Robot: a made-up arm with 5 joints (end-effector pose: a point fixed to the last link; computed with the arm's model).
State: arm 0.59 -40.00 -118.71 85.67 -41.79
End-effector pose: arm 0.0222 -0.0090 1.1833 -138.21 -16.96 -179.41
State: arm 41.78 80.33 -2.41 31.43 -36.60
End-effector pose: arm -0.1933 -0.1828 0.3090 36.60 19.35 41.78
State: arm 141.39 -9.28 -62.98 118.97 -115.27
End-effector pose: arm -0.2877 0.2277 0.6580 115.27 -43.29 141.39
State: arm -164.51 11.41 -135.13 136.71 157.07
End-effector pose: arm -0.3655 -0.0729 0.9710 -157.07 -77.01 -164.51
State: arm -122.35 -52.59 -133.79 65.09 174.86
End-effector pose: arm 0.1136 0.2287 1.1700 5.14 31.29 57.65
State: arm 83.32 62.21 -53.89 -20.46 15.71
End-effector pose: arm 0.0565 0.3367 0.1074 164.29 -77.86 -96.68
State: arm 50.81 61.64 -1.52 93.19 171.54
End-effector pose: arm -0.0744 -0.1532 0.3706 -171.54 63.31 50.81
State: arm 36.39 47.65 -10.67 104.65 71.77
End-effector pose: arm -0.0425 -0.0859 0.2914 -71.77 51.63 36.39
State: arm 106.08 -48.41 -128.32 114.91 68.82
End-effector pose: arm 0.0700 -0.1263 1.1444 111.18 -28.18 -73.92
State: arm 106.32 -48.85 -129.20 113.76 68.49
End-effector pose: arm 0.0737 -0.1373 1.1460 111.51 -25.71 -73.68
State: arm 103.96 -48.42 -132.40 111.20 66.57
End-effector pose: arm 0.0728 -0.1605 1.1525 113.43 -20.38 -76.04
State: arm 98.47 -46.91 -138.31 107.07 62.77
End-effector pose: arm 0.0616 -0.1984 1.1627 117.23 -11.85 -81.53
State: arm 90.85 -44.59 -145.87 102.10 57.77
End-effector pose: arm 0.0350 -0.2432 1.1716 122.23 -1.64 -89.15
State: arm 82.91 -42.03 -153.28 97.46 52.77
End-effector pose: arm -0.0036 -0.2807 1.1757 127.23 7.85 -97.09
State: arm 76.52 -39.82 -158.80 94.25 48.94
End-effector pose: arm -0.0404 -0.3007 1.1765 131.06 14.37 -103.48
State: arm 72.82 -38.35 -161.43 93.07 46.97
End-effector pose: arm -0.0614 -0.3027 1.1776 133.03 16.71 -107.18
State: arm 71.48 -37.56 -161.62 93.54 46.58
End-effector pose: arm -0.0658 -0.2934 1.1805 133.42 15.64 -108.52
